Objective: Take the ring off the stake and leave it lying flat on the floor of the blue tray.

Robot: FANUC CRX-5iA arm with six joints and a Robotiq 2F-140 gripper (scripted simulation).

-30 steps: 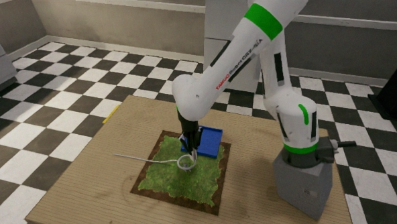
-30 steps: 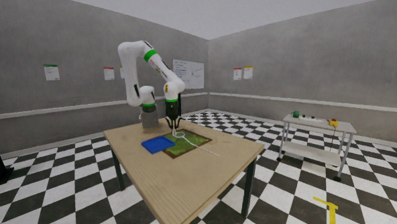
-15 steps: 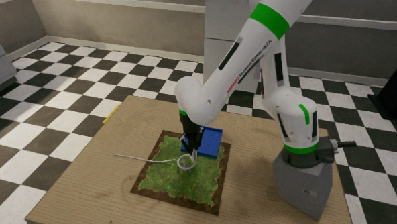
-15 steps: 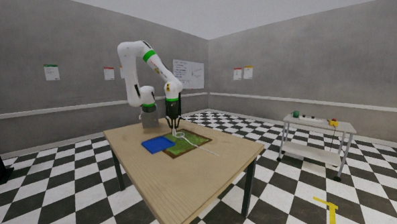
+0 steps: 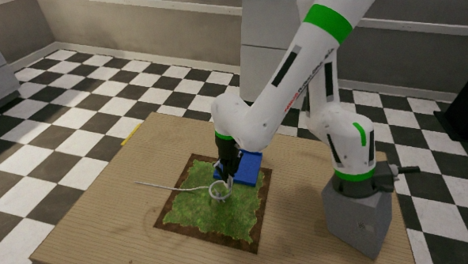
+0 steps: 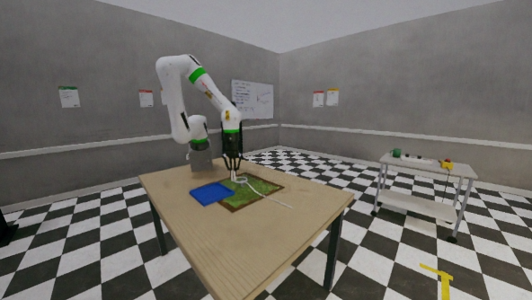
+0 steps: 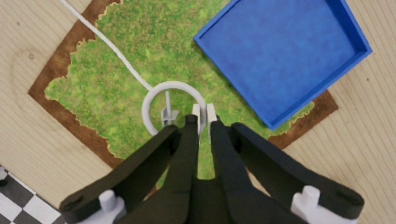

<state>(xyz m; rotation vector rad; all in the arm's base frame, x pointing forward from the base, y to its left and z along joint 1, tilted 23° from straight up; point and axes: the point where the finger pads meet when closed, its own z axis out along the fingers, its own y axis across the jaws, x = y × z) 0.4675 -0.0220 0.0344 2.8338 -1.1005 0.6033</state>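
Now: hand 15 cm to the left of the blue tray, 7 cm above it and 2 cm past it. From my hand the other things lie so: white stake 6 cm below, 5 cm to the left, 3 cm ahead; green grass mat 9 cm below, 4 cm ahead, 2 cm to the left.
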